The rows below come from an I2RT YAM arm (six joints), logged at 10 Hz.
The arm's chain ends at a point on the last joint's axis. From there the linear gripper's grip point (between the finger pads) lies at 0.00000 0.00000 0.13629 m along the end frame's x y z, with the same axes.
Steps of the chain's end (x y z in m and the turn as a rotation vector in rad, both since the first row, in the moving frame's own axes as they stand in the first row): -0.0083, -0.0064, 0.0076, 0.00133, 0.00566, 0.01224; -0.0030, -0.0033, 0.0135, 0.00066, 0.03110, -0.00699; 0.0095, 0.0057, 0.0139, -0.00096, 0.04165, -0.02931; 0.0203, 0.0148, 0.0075, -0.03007, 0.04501, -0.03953; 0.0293, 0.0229, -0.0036, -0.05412, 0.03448, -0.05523; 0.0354, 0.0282, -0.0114, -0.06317, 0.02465, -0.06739; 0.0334, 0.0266, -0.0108, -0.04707, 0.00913, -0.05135; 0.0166, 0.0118, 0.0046, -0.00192, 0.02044, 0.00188; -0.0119, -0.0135, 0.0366, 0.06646, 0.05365, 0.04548; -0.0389, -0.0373, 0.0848, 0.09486, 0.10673, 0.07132; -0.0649, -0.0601, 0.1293, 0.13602, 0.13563, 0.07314; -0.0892, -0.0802, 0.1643, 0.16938, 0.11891, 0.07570
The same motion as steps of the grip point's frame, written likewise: -0.0075, -0.0066, 0.0076, 0.00133, 0.00566, 0.01224; 0.0012, -0.0034, 0.0134, 0.00066, 0.03110, -0.00699; 0.0152, 0.0057, 0.0138, -0.00096, 0.04165, -0.02931; 0.0265, 0.0188, 0.0073, -0.03007, 0.04501, -0.03953; 0.0342, 0.0301, -0.0039, -0.05412, 0.03448, -0.05523; 0.0390, 0.0367, -0.0117, -0.06317, 0.02465, -0.06739; 0.0348, 0.0330, -0.0110, -0.04707, 0.00913, -0.05135; 0.0194, 0.0121, 0.0046, -0.00192, 0.02044, 0.00188; -0.0044, -0.0224, 0.0361, 0.06646, 0.05365, 0.04548; -0.0240, -0.0497, 0.0834, 0.09486, 0.10673, 0.07132; -0.0459, -0.0778, 0.1268, 0.13602, 0.13563, 0.07314; -0.0723, -0.1025, 0.1614, 0.16938, 0.11891, 0.07570
